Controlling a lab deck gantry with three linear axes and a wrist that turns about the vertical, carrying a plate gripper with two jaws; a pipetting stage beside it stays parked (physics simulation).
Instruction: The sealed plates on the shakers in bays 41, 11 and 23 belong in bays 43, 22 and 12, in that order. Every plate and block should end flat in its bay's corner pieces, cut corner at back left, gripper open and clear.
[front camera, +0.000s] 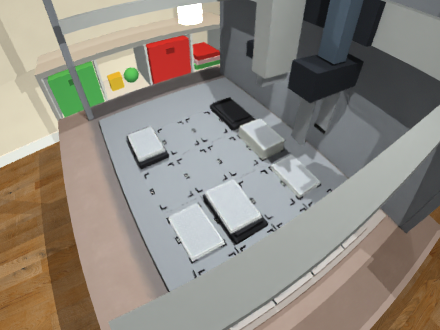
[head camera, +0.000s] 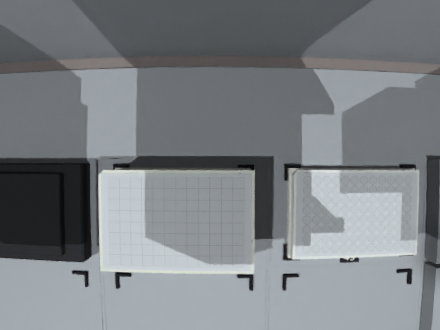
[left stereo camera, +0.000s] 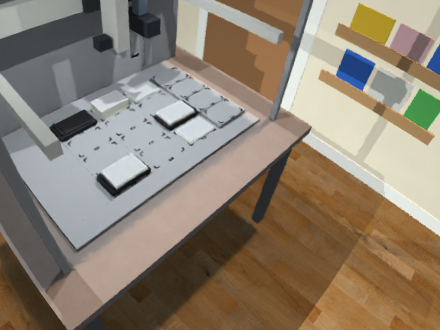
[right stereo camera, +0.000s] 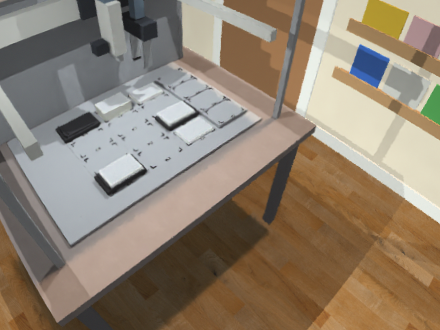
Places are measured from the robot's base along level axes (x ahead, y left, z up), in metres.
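Pixels of known places: gripper, fingertip midpoint: (front camera: 309, 134) (left stereo camera: 141, 60) (right stereo camera: 142, 62); robot's base at its link origin: (front camera: 129, 142) (left stereo camera: 117, 194) (right stereo camera: 113, 193).
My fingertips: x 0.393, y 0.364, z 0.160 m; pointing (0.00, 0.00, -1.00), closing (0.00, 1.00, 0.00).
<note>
Ahead of a thing's pixels: the offset from my fingertips to its top centre. "spot": to the spot under its first point.
A sealed plate {dz -0.146, dx -0.001, dy +0.000 m} (front camera: 296, 176) (head camera: 355, 212) (left stereo camera: 142, 91) (right stereo camera: 146, 93) lies flat in bay 43, between its corner pieces; its cut corner is unclear. Bay 41's black shaker {spot: dz -0.136, dx -0.316, dy -0.011 m} (front camera: 231, 113) (head camera: 32, 212) (left stereo camera: 74, 125) (right stereo camera: 78, 127) bears no plate. A white plate {dz -0.123, dx -0.328, dy -0.322 m} (front camera: 146, 144) (left stereo camera: 124, 171) (right stereo camera: 120, 170) sits on bay 11's black shaker. Another white plate {dz -0.123, dx -0.004, dy -0.215 m} (front camera: 234, 206) (left stereo camera: 175, 113) (right stereo camera: 176, 114) sits on bay 23's black shaker. My gripper (front camera: 310, 134) (left stereo camera: 139, 59) (right stereo camera: 141, 61) hangs above the back of the deck near bay 43, jaws apart and empty. It does not show in the head view.
A taller pale block {dz -0.118, dx -0.165, dy +0.000 m} (front camera: 261, 137) (head camera: 177, 220) (left stereo camera: 109, 105) (right stereo camera: 113, 107) stands in bay 42, beside the bay 43 plate. A low white plate {dz -0.146, dx -0.001, dy -0.321 m} (front camera: 196, 232) (left stereo camera: 195, 129) (right stereo camera: 194, 130) lies in bay 13. The parked pipetting stage (front camera: 278, 40) (left stereo camera: 115, 27) (right stereo camera: 110, 29) hangs beside my gripper.
</note>
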